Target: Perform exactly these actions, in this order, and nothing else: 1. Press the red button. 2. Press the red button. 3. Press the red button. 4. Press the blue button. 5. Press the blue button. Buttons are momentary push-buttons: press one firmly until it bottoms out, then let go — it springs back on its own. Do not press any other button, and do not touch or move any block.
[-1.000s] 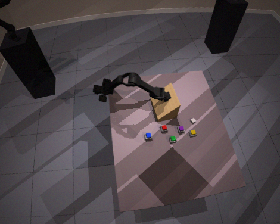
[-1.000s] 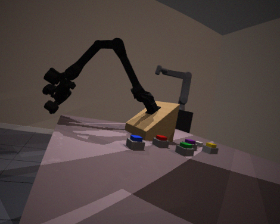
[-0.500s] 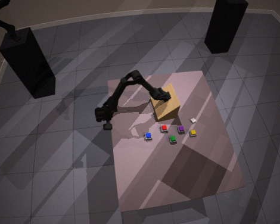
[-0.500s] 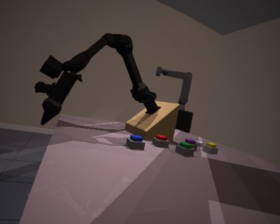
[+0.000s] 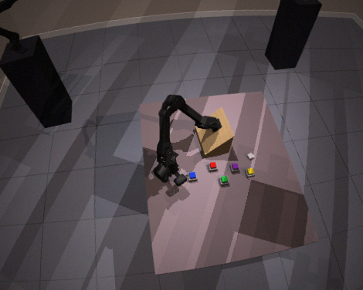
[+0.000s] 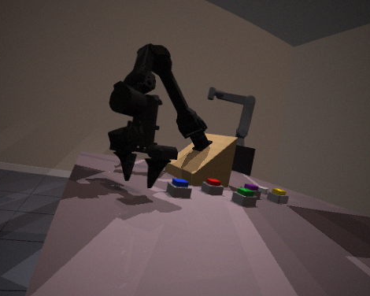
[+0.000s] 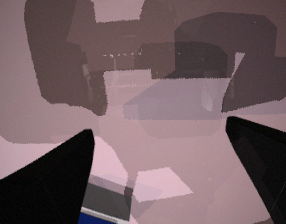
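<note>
The blue button lies 20 mm ahead of my gripper tip, 110 mm to the left of it and 20 mm above it. Round my gripper tip: green button (90 mm ahead, 270 mm to the left, 20 mm above); then red button (10 mm behind, 240 mm to the left, 20 mm above); then purple button (20 mm ahead, 360 mm to the left, 20 mm above).
</note>
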